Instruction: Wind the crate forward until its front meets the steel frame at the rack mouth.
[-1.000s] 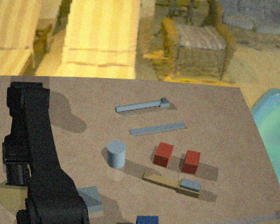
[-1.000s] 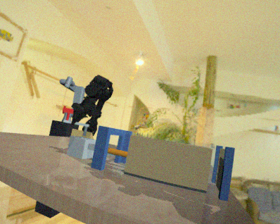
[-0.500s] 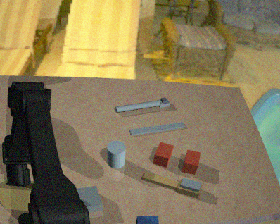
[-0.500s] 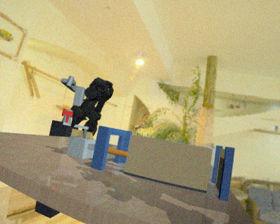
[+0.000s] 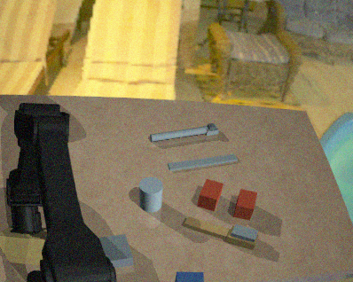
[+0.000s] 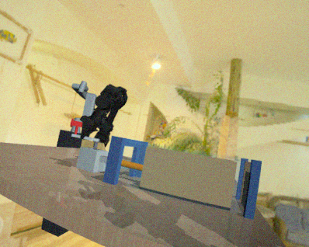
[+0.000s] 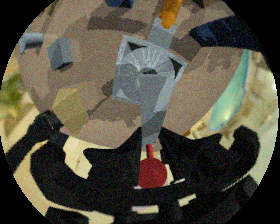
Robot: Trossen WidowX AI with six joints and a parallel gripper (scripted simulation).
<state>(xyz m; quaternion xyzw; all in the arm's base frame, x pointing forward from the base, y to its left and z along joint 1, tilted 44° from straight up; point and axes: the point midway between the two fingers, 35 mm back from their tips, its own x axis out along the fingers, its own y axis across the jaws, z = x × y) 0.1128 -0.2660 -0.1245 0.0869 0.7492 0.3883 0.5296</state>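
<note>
Right now my gripper tip is 50 mm below the red spool-shaped piece, 30 mm past it and 10 mm to the left of it. The rest, counted from my gripper tip: winch handle: 20 mm above; grey winch: 90 mm below, 50 mm ahead, 10 mm to the left; blue frame: 220 mm ahead, 20 mm below, 10 mm to the left.
</note>
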